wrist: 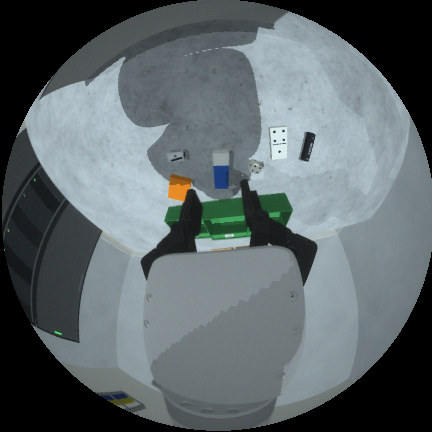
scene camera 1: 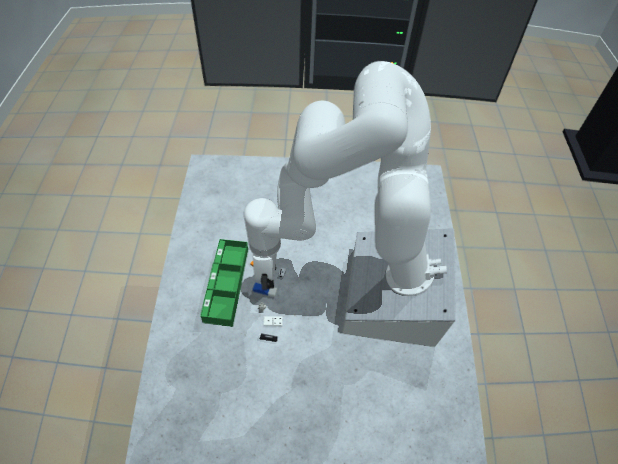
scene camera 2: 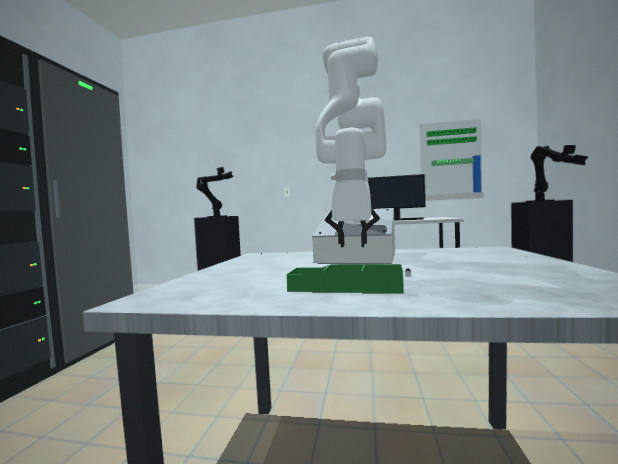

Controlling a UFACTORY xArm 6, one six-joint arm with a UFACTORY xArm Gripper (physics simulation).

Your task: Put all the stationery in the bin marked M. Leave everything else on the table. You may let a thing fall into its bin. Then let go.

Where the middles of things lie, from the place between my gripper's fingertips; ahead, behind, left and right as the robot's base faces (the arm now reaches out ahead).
I see the green three-part bin (scene camera 2: 353, 278) 13 cm ahead of my hand, 6 cm below it and 1 cm to the right of it.
